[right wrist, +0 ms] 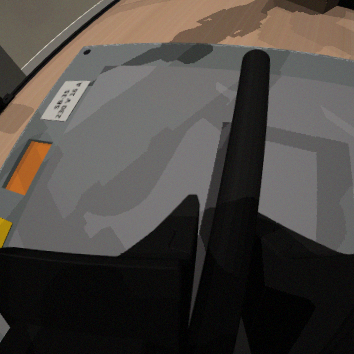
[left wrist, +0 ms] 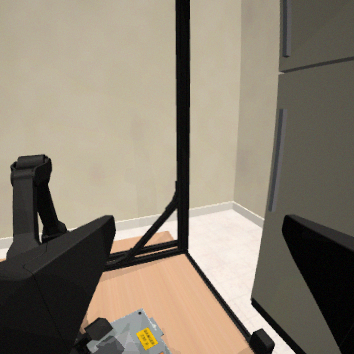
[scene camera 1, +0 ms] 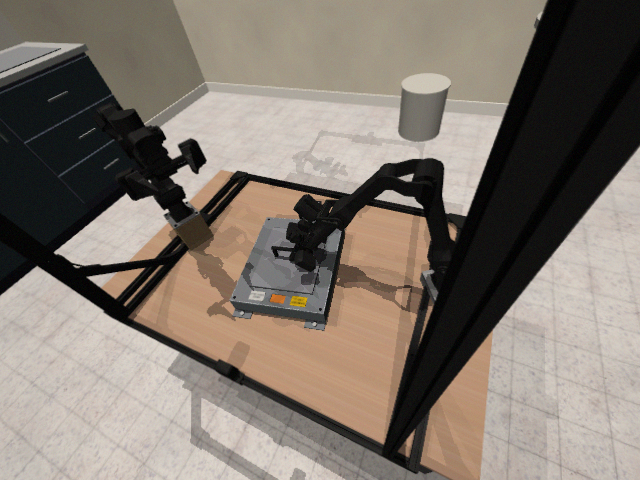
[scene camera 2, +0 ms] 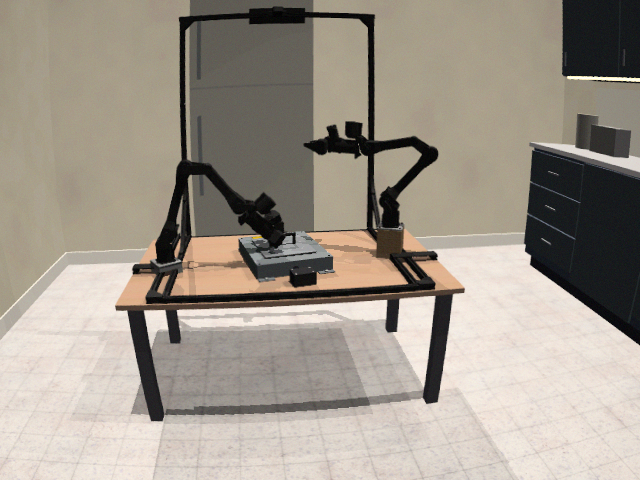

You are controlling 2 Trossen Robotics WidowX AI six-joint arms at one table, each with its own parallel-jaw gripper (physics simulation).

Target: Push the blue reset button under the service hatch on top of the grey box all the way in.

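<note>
The grey box (scene camera 1: 279, 311) (scene camera 2: 279, 267) (right wrist: 80, 69) sits mid-table; its corner also shows in the left wrist view (left wrist: 131, 320). The service hatch (scene camera 1: 273, 276) (right wrist: 165, 150) lies flat on its top, with a black bar handle (scene camera 1: 282, 248) (scene camera 2: 294, 237) (right wrist: 252, 100) standing up from it. My right gripper (scene camera 1: 301, 254) (scene camera 2: 279, 240) (right wrist: 206, 203) is low over the hatch, shut on the handle. The blue reset button does not show; the hatch covers the area under it. My left gripper (scene camera 1: 164, 178) (scene camera 2: 307, 145) (left wrist: 199, 223) is open and empty, high above the table.
A small black block (scene camera 2: 303, 276) stands beside the box at the table's near edge in scene camera 2. A black frame (scene camera 1: 305, 413) (scene camera 2: 232, 297) runs around the tabletop. A brown block (scene camera 1: 194, 233) (scene camera 2: 389, 242) supports the left arm's base. Labels line one box edge.
</note>
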